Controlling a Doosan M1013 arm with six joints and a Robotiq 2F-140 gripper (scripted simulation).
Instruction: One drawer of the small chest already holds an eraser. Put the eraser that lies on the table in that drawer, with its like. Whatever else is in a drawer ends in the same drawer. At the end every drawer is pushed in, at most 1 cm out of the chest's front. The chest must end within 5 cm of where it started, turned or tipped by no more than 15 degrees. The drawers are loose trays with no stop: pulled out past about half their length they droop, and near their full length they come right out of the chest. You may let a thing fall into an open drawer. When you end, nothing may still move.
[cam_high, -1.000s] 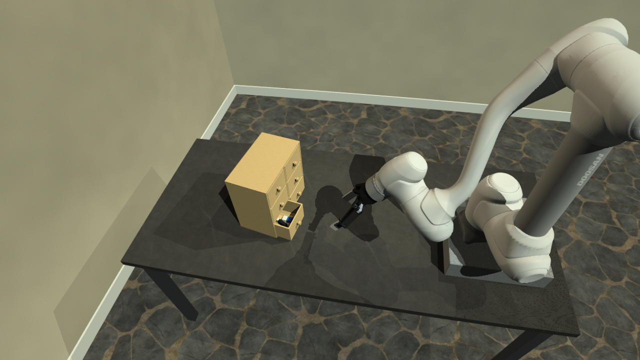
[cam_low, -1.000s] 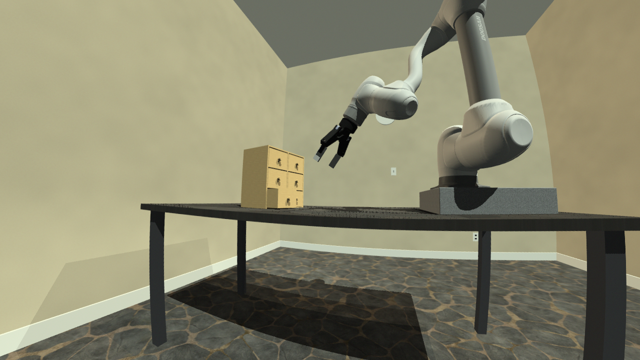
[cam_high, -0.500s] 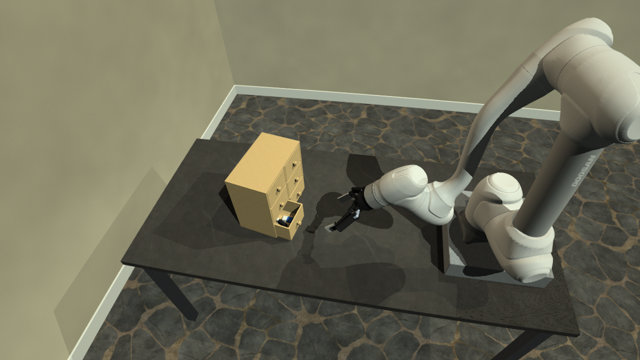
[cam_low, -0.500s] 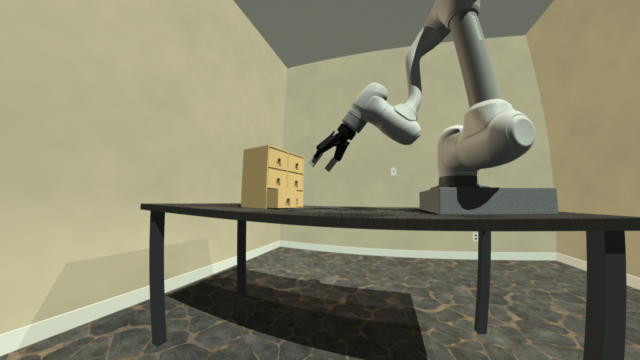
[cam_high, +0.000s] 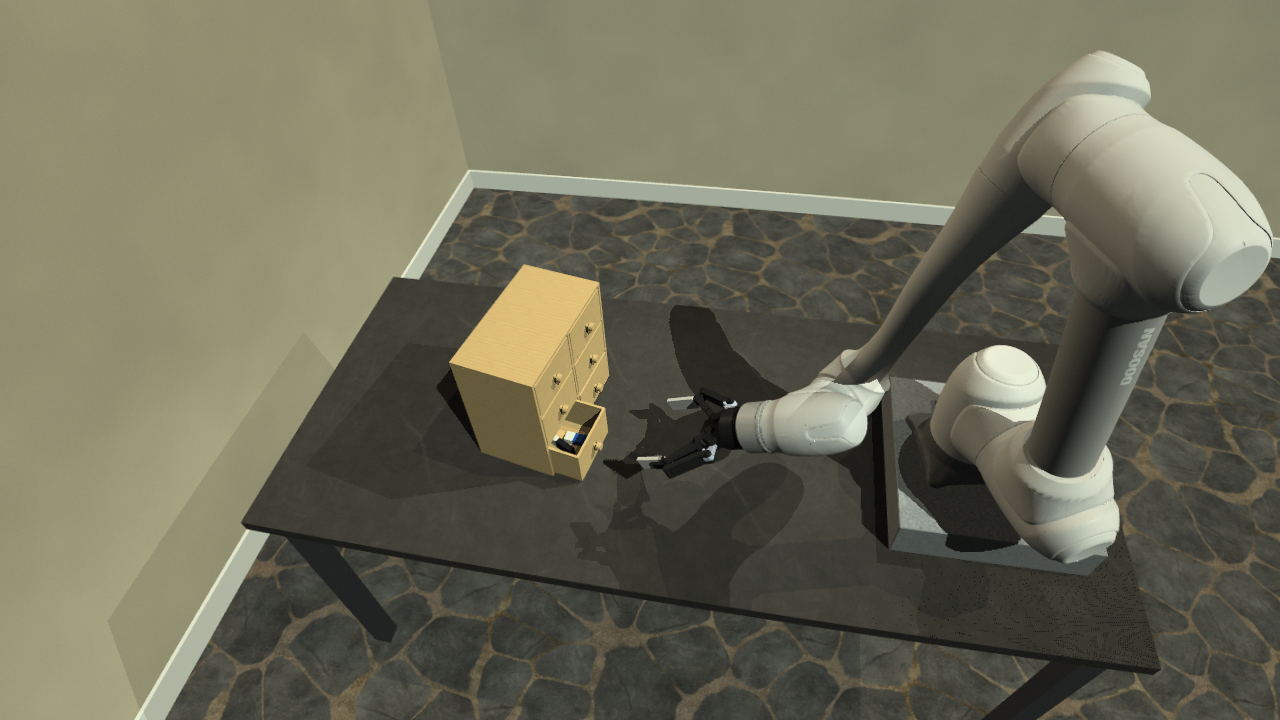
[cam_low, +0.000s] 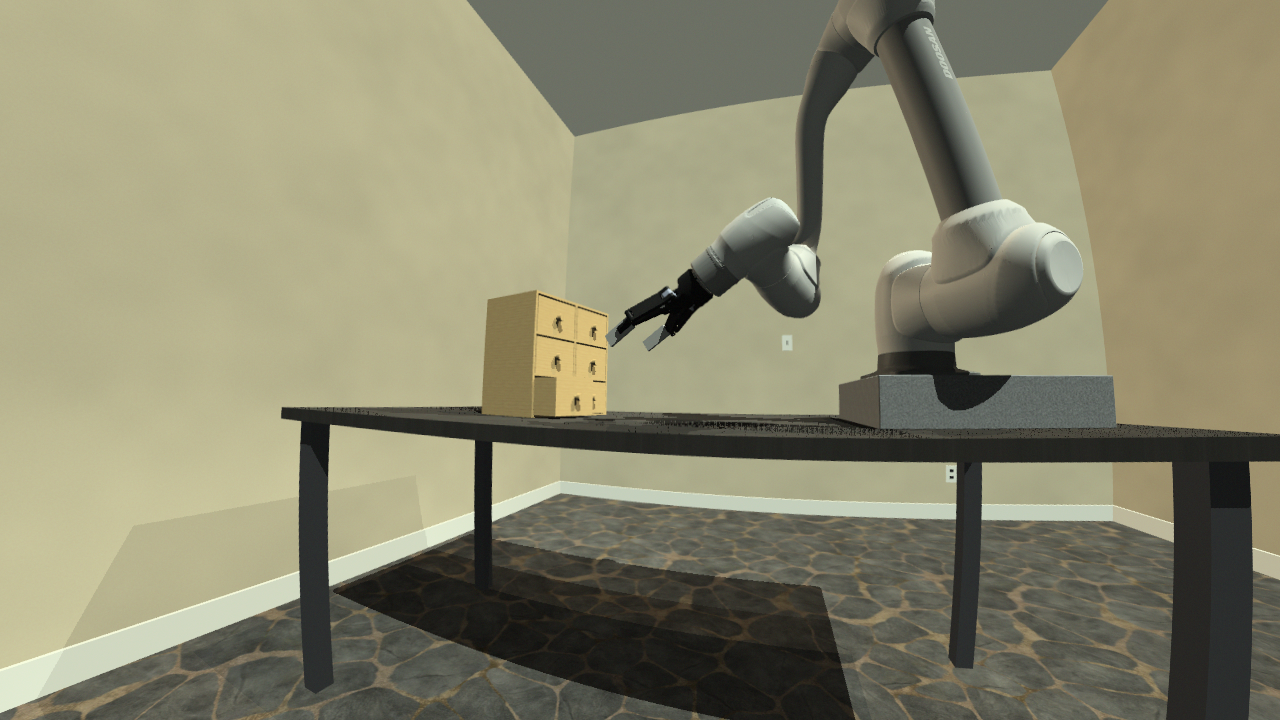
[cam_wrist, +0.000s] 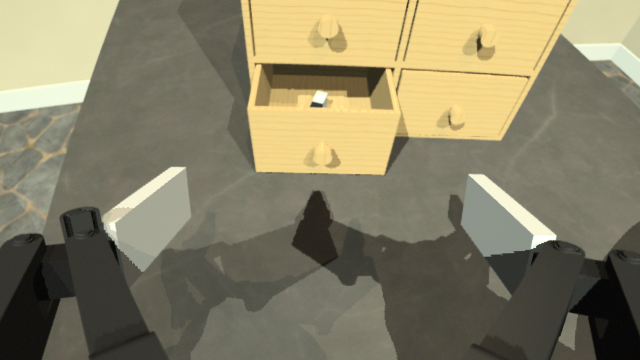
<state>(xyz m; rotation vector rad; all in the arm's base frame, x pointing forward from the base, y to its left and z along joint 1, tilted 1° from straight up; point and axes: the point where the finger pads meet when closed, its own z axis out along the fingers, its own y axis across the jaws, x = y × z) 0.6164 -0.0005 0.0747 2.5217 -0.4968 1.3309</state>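
The blue eraser is 190 mm ahead of my hand, 160 mm below it and 100 mm to the right of it.
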